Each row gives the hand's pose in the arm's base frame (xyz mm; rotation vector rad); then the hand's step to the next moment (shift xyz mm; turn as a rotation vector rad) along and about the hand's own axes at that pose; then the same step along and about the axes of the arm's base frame.
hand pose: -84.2 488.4 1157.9 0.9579 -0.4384 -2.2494
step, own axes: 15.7 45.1 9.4 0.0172 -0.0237 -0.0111
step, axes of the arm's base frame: 4.3 -43.3 21.8 -0.0111 0.0053 -0.0288
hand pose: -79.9 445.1 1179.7 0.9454 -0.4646 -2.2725
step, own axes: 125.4 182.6 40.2 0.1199 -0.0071 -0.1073
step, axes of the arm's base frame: -22.4 -215.8 60.2 0.0096 -0.0831 -0.1377
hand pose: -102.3 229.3 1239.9 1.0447 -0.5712 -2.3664
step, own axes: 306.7 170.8 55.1 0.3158 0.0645 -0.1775
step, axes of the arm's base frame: -177.8 -304.5 -44.1 -0.0332 -0.2663 -0.2517
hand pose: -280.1 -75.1 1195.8 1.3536 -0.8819 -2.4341
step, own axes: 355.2 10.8 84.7 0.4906 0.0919 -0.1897
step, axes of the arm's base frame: -267.2 -137.9 -207.5 -0.1221 -0.3731 -0.3620
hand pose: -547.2 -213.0 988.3 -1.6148 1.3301 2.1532
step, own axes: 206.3 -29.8 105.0 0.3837 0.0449 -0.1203
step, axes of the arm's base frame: -142.6 14.8 -184.2 -0.0998 -0.2557 -0.2972
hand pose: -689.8 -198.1 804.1 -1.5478 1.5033 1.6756
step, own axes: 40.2 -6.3 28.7 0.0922 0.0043 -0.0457
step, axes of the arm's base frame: -19.7 13.0 -43.9 -0.0110 -0.0739 -0.0709
